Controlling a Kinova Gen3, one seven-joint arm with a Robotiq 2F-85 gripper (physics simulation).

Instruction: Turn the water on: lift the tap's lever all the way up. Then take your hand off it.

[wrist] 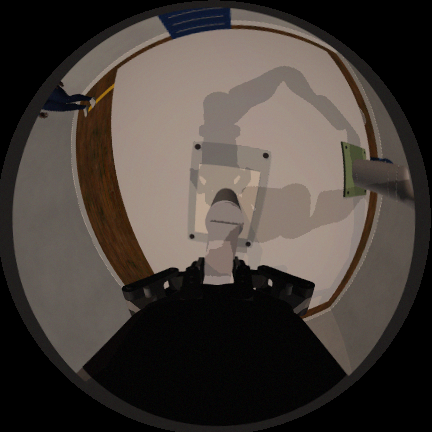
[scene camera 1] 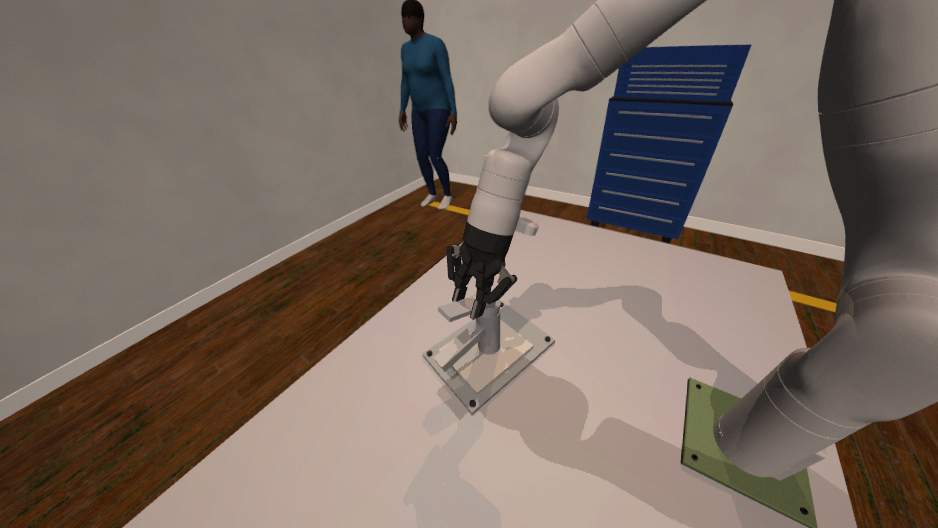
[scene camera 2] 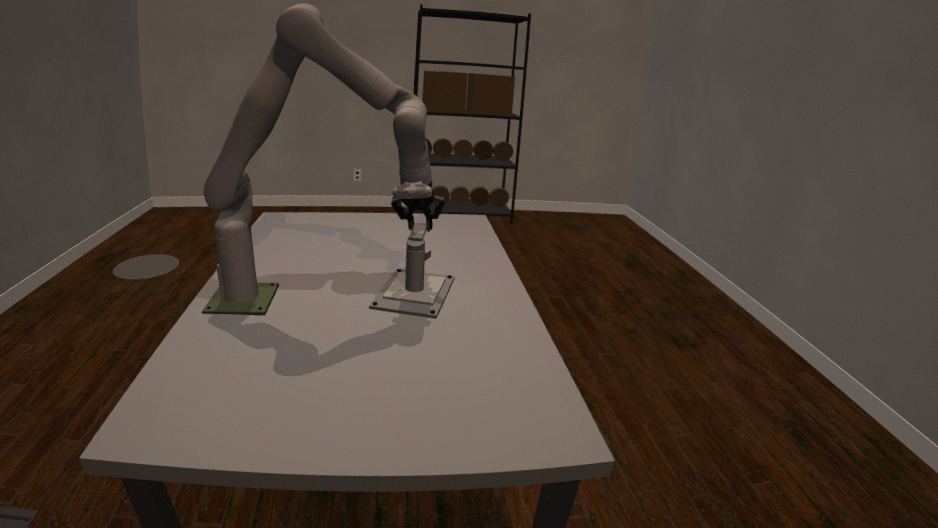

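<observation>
The grey tap stands upright on its pale base plate. Its spout reaches out low on one side. The flat light-grey lever extends from the tap's top, above the spout and on the same side, and looks tilted upward; its exact angle is hard to tell. My gripper points down from above and is shut on the lever, one finger on each side. The dark gripper body hides part of the wrist view.
The arm's green mounting plate is bolted to the same white table. A person stands beyond the table near the wall. A blue tool cabinet and a black shelf rack stand farther off.
</observation>
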